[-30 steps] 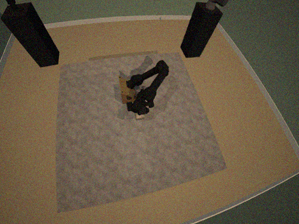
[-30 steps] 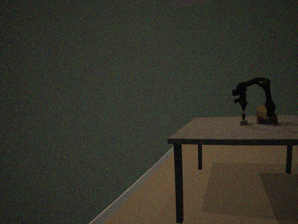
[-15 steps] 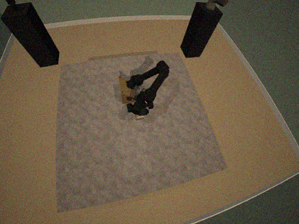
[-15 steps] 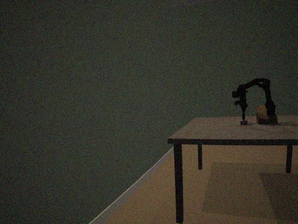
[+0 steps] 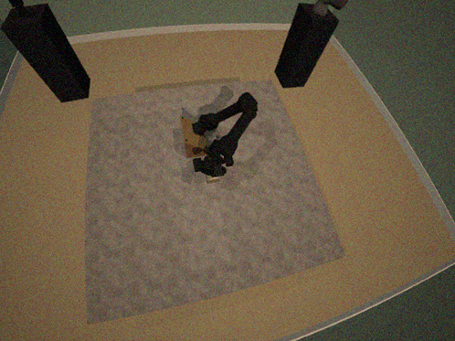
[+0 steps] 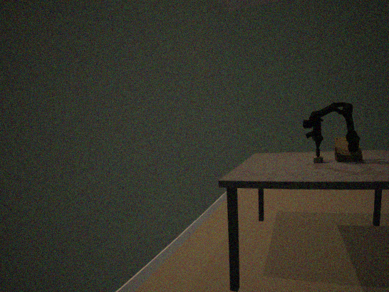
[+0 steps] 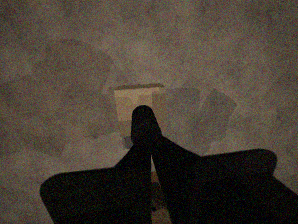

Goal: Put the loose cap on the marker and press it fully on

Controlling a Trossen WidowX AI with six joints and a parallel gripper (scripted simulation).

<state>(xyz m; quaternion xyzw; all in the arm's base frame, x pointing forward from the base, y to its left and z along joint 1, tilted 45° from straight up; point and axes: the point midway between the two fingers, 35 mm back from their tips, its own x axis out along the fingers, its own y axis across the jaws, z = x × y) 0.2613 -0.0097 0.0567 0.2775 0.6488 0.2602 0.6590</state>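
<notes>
Now: the dark cap 3 cm below my gripper tip. Round my gripper tip: pale holder block (8 cm below).
</notes>
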